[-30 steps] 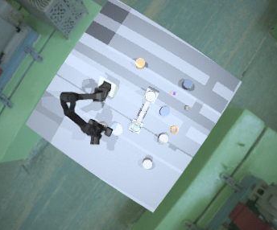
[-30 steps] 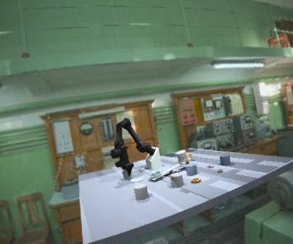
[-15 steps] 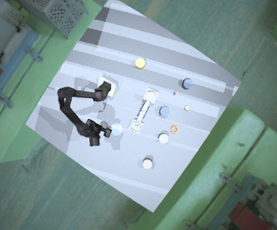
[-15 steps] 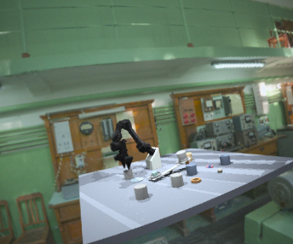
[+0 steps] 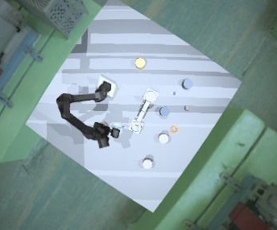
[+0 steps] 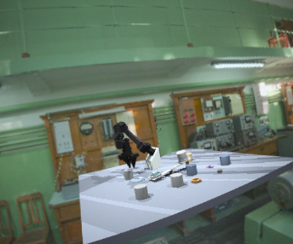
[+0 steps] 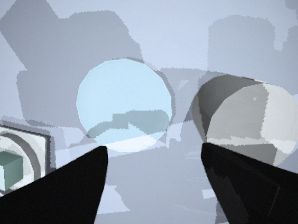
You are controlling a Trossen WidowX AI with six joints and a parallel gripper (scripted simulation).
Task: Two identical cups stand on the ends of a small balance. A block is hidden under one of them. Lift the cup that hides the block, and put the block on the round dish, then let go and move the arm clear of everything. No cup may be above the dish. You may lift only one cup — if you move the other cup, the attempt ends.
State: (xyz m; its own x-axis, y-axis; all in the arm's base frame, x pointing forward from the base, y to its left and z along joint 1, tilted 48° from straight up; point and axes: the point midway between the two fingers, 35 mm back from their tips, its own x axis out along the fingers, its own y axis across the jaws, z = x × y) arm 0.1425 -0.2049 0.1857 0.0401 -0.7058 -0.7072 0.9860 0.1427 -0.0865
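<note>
Now: the pale green block 16 cm ahead of my gripper tip, 9 cm to the left of it and 5 cm below it. The rest, counted from my gripper tip: white cup (36 cm to the left, 16 cm ahead, 2 cm above); round pale-blue dish (8 cm below, 4 cm ahead, 1 cm to the left); yellow cylinder (53 cm to the left, 5 cm below, 1 cm behind).
</note>
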